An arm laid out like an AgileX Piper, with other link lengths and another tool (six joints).
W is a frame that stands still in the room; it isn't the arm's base.
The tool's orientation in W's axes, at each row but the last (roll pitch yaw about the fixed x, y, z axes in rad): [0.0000, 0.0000, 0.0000]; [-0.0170, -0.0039, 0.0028]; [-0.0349, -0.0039, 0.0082]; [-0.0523, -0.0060, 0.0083]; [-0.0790, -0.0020, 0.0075]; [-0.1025, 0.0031, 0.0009]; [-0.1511, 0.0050, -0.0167]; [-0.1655, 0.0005, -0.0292]
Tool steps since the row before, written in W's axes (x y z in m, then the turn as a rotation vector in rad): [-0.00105, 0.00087, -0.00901, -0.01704, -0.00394, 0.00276]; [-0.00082, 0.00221, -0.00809, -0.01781, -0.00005, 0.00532]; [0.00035, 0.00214, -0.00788, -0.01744, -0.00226, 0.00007]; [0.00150, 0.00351, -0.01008, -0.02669, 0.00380, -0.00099]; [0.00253, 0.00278, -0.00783, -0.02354, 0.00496, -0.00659]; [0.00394, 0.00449, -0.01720, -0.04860, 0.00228, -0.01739]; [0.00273, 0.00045, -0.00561, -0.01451, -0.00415, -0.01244]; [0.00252, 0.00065, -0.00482, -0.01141, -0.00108, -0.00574]
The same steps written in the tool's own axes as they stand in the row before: [-0.00105, 0.00087, -0.00901, -0.01704, -0.00394, 0.00276]; [-0.00085, 0.00235, -0.00805, -0.01779, -0.00009, 0.00539]; [0.00034, 0.00241, -0.00780, -0.01746, -0.00212, 0.00006]; [0.00147, 0.00402, -0.00989, -0.02666, 0.00406, -0.00062]; [0.00254, 0.00337, -0.00759, -0.02352, 0.00564, -0.00612]; [0.00400, 0.00622, -0.01664, -0.04854, 0.00411, -0.01721]; [0.00275, 0.00133, -0.00546, -0.01438, -0.00246, -0.01303]; [0.00250, 0.00151, -0.00463, -0.01137, -0.00045, -0.00590]
